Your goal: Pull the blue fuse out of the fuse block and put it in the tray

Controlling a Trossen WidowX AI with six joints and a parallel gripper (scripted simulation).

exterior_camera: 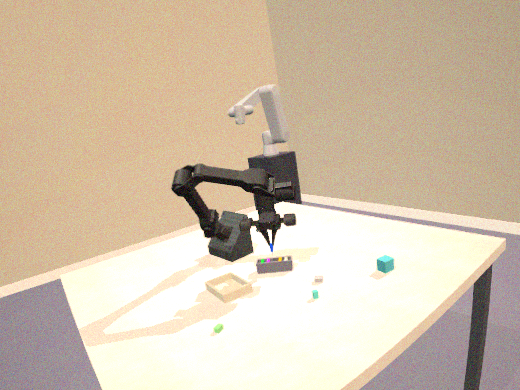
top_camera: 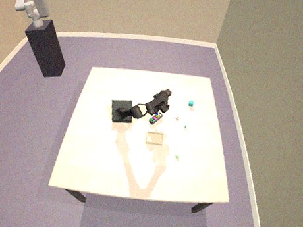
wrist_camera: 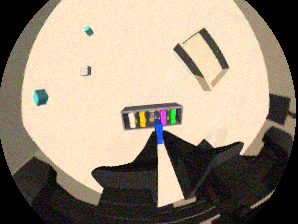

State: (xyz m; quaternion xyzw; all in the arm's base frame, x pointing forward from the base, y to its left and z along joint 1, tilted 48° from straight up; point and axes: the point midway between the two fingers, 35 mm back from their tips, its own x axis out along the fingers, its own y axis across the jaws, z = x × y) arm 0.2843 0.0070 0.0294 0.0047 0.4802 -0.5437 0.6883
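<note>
Right now my gripper tip is 2 cm past the tan tray, 19 cm to the left of it and 9 cm above it. Also, from my gripper tip: teal cube 34 cm ahead, 17 cm to the left, 7 cm below; then green piece 14 cm ahead, 36 cm to the right, 8 cm below; then blue fuse 1 cm below.
</note>
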